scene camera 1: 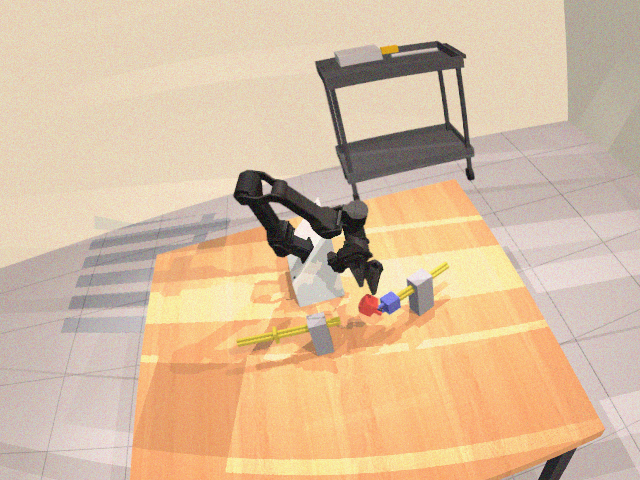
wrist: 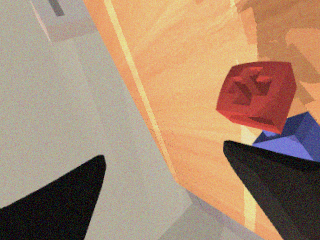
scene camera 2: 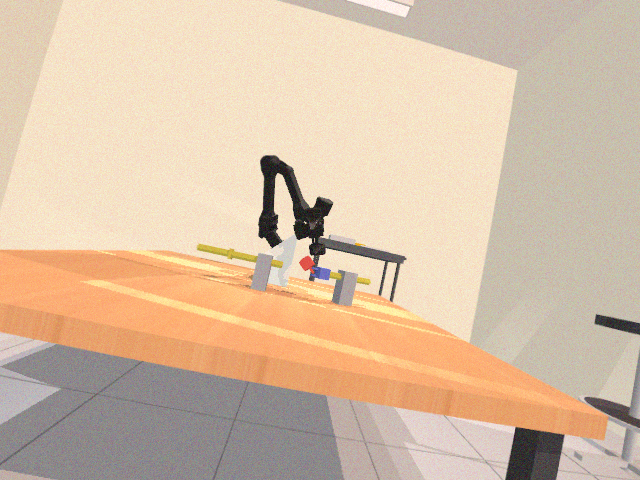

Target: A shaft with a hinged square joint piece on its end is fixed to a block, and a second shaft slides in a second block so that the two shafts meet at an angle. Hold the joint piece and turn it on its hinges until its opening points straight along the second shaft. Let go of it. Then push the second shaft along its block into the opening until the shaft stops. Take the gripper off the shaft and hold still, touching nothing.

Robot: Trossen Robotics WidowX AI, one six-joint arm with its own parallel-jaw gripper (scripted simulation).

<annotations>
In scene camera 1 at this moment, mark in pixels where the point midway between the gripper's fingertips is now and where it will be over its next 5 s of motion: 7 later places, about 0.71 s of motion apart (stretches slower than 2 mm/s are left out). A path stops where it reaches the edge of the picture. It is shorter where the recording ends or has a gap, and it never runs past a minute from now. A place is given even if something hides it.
My gripper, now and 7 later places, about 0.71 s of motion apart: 368,291; 375,295; 375,298; 367,298; 349,294; 336,293; 345,308; 364,307
</annotations>
